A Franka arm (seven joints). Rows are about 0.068 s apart.
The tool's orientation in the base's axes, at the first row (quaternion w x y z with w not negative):
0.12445 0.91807 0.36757 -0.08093
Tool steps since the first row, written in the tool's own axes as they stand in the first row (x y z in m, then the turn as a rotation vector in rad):
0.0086 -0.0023 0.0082 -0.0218 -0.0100 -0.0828
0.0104 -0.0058 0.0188 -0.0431 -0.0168 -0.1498
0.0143 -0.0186 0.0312 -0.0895 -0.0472 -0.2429
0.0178 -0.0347 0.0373 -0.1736 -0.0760 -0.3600
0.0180 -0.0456 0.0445 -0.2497 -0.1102 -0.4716
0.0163 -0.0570 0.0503 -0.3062 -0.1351 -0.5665
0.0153 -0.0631 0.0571 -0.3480 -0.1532 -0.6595
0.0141 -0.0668 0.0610 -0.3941 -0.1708 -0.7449
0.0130 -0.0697 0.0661 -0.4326 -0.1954 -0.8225
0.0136 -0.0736 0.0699 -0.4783 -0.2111 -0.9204
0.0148 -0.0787 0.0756 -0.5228 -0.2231 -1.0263
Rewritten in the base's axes. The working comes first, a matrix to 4 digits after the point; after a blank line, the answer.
The tool's axes in the first row as the columns of a matrix, in the base's axes (used below as rounded here):
0.7167 0.6951 -0.0571
0.6548 -0.6988 -0.2880
-0.2401 0.1690 -0.9559

0.0041 0.0049 -0.0103 -0.0178 0.0166 0.0827
0.0023 0.0054 -0.0214 -0.0340 0.0267 0.1507
-0.0045 0.0134 -0.0364 -0.0831 0.0443 0.2457
-0.0135 0.0252 -0.0458 -0.1567 0.0431 0.3730
-0.0213 0.0308 -0.0546 -0.2286 0.0493 0.4921
-0.0308 0.0360 -0.0616 -0.2810 0.0571 0.5922
-0.0362 0.0377 -0.0689 -0.3182 0.0691 0.6881
-0.0398 0.0383 -0.0730 -0.3586 0.0758 0.7778
-0.0429 0.0382 -0.0781 -0.3989 0.0902 0.8571
-0.0454 0.0402 -0.0825 -0.4370 0.0994 0.9590
-0.0484 0.0429 -0.0891 -0.4712 0.1091 1.0689

